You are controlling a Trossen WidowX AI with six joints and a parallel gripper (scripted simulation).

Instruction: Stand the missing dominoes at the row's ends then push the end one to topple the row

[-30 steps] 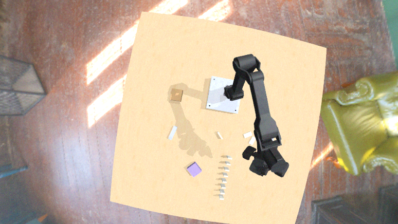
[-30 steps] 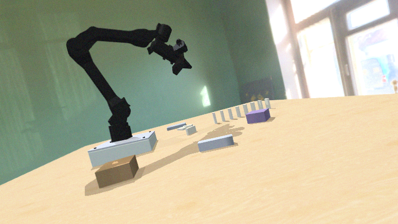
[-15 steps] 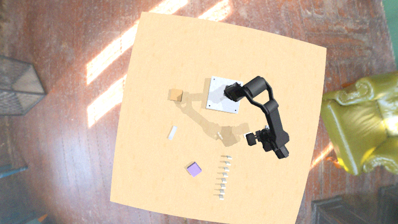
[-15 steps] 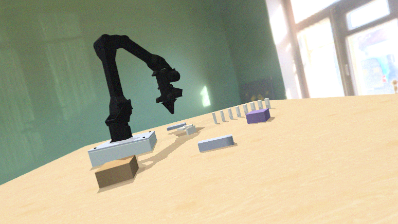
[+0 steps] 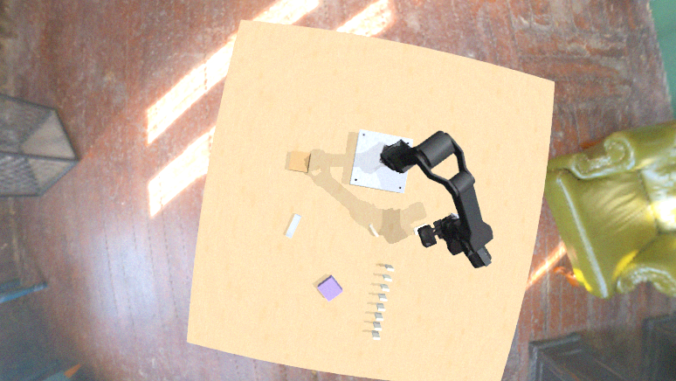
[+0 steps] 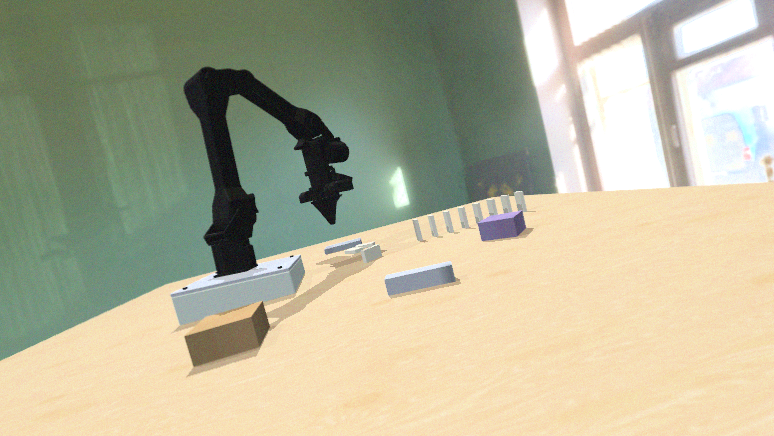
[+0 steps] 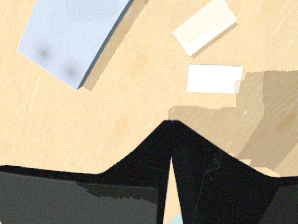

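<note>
The flat grey plate lies 11 cm to the left of my gripper tip and 7 cm below it. The rest, counted from my gripper tip: tan block (51 cm to the right, 6 cm below, 6 cm behind); grey bar (47 cm to the right, 16 cm ahead, 7 cm below); purple block (34 cm ahead, 28 cm to the right, 6 cm below).
</note>
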